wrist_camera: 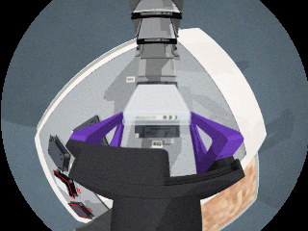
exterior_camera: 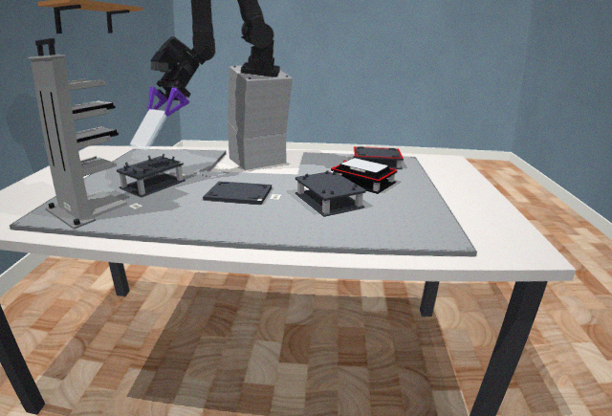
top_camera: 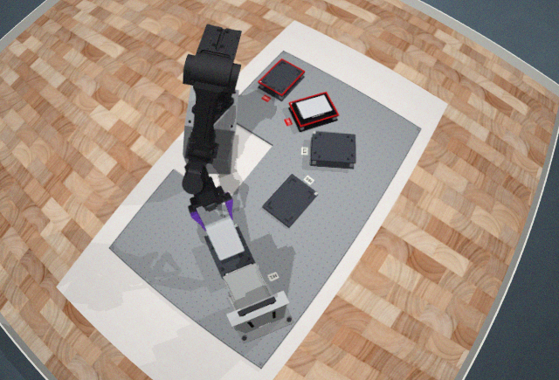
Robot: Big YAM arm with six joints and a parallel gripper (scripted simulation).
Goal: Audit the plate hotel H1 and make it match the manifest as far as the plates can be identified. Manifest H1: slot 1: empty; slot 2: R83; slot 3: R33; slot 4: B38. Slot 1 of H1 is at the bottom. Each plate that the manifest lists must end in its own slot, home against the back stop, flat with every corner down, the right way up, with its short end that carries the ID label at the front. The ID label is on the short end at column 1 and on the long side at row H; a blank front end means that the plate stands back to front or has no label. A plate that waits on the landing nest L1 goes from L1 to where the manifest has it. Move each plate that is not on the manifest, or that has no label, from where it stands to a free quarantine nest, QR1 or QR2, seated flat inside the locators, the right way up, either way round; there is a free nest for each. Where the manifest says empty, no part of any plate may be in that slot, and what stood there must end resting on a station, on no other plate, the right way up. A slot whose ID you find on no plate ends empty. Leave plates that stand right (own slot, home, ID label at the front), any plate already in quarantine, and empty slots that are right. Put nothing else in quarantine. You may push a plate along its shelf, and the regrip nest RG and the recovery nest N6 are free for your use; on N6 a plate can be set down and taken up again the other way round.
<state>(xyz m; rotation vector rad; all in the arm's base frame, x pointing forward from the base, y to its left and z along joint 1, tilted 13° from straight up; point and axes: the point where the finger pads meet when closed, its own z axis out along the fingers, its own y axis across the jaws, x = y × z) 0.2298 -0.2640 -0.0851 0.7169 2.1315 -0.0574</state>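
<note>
Now: the white plate 4 cm below my hand, 4 cm ahead of it and 2 cm to the right of it. From my hand the other things lie so: plate hotel H1: 26 cm ahead, 16 cm to the right, 2 cm below; regrip nest RG: 16 cm below, 4 cm ahead, 3 cm to the right; flat pad N6: 25 cm to the left, 21 cm below, 10 cm ahead.
</note>
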